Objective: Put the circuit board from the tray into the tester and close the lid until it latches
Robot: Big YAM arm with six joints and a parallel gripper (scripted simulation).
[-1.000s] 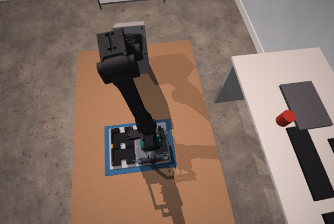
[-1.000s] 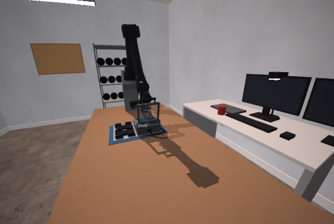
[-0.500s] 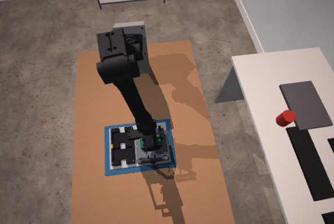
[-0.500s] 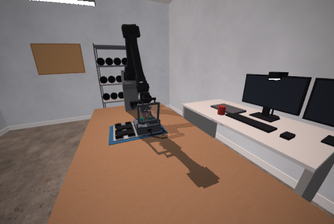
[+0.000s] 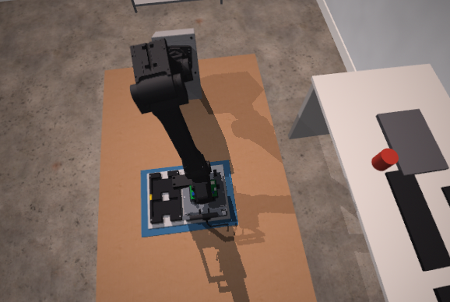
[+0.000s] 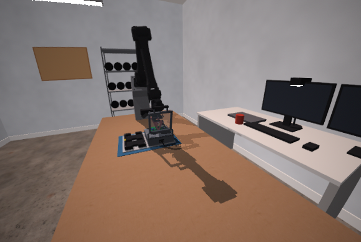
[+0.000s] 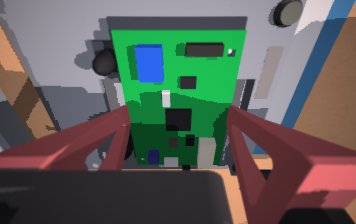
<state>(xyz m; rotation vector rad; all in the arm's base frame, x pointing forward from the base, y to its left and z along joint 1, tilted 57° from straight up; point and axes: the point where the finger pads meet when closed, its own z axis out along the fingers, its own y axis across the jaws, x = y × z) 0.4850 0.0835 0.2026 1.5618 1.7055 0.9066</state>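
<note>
The green circuit board is right at my hand. The rest, counted from my hand: clear lid (12 cm ahead, 10 cm above, 2 cm to the left).
</note>
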